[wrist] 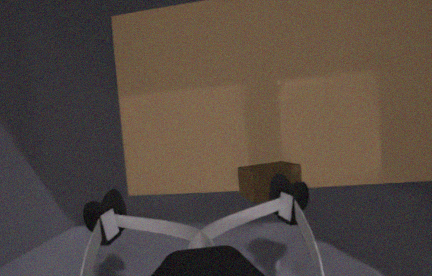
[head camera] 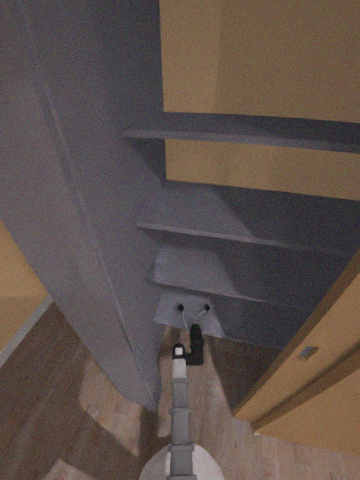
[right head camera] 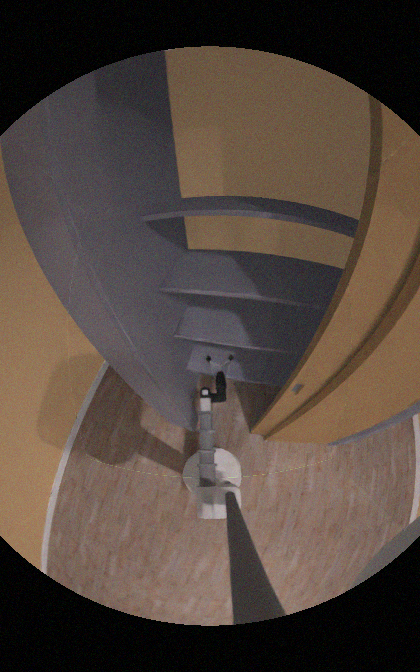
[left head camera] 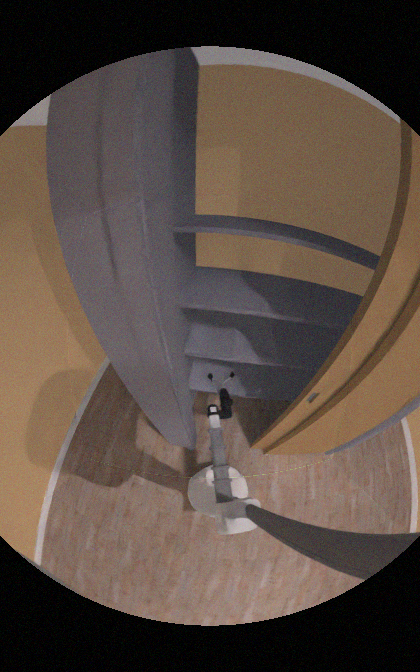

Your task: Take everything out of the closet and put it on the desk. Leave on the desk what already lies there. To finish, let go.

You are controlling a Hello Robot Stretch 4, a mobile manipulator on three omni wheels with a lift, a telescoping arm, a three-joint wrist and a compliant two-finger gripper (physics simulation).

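Places are measured from the robot's base along level axes (x ahead, y left, z up), in centimetres.
Where they show: gripper, between the fingertips: (wrist: 198, 198) (head camera: 193, 304) (right head camera: 219, 355).
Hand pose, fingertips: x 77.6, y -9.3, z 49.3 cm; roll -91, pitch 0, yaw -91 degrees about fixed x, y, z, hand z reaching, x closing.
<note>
After its pixels a point has its place.
The grey closet (head camera: 75, 125) {y 13.1, x 39.5, z 148.2 cm} (left head camera: 120, 175) (right head camera: 110, 200) {y 11.1, x 47.0, z 151.2 cm} (wrist: 45, 65) {y 9.3, x 91.2, z 65.6 cm} stands open in front, with several shelf levels. A small brown box (wrist: 255, 182) {y -18.6, x 94.9, z 46.2 cm} sits at the back of a closet level in the wrist view, partly hidden behind the right fingertip. The box cannot be made out in the head views. My gripper (head camera: 194, 307) {y -9.3, x 77.6, z 49.3 cm} (left head camera: 221, 375) (right head camera: 220, 358) {y -9.3, x 77.6, z 49.3 cm} (wrist: 198, 198) {y -9.3, x 77.6, z 49.3 cm} is open and empty, low inside the closet, its fingers pointing toward the back. The box is beyond the fingers, toward the right one. The desk does not show.
A yellow-brown door (head camera: 295, 360) {y -33.7, x 30.7, z 89.9 cm} (left head camera: 350, 360) (right head camera: 340, 345) {y -37.7, x 29.7, z 121.1 cm} with a small grey handle stands close on the right. The closet's side panel is close on the left. Shelf boards (head camera: 240, 137) {y -16.0, x 63.0, z 141.5 cm} (left head camera: 250, 231) (right head camera: 250, 207) {y -20.9, x 66.7, z 142.0 cm} lie above the gripper. Wooden floor (head camera: 200, 400) {y -13.1, x 41.1, z -2.7 cm} lies under the arm.
</note>
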